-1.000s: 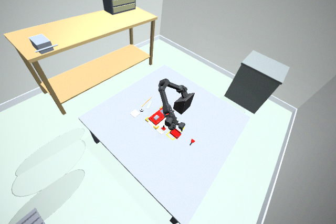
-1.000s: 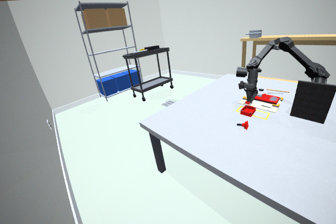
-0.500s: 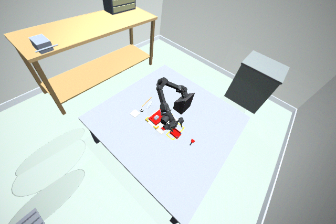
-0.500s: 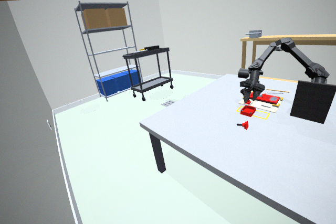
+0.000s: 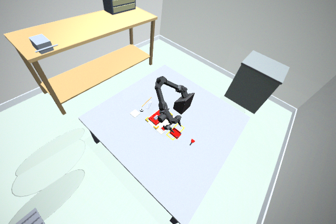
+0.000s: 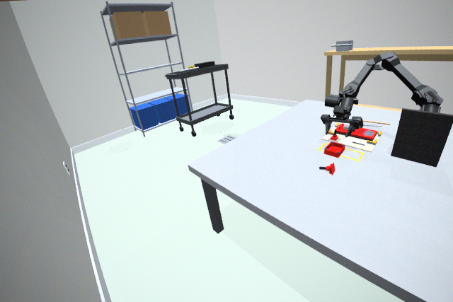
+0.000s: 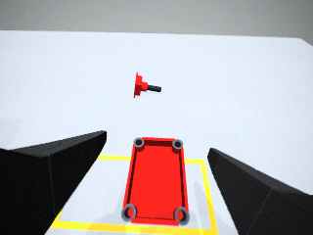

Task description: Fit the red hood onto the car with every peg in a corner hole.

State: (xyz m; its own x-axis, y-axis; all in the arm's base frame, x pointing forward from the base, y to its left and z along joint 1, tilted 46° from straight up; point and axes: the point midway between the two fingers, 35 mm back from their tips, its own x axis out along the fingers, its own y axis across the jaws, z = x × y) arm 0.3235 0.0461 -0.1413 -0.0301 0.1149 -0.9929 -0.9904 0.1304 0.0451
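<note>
Right now the red hood is 1 cm to the right of my gripper tip and 8 cm below it. The rest, counted from my gripper tip: wheel: 3 cm ahead, 44 cm to the right, 8 cm below; grey engine block: 1 cm ahead, 25 cm to the right, 6 cm below; grey holder: 4 cm ahead, 13 cm to the right, 5 cm below.
</note>
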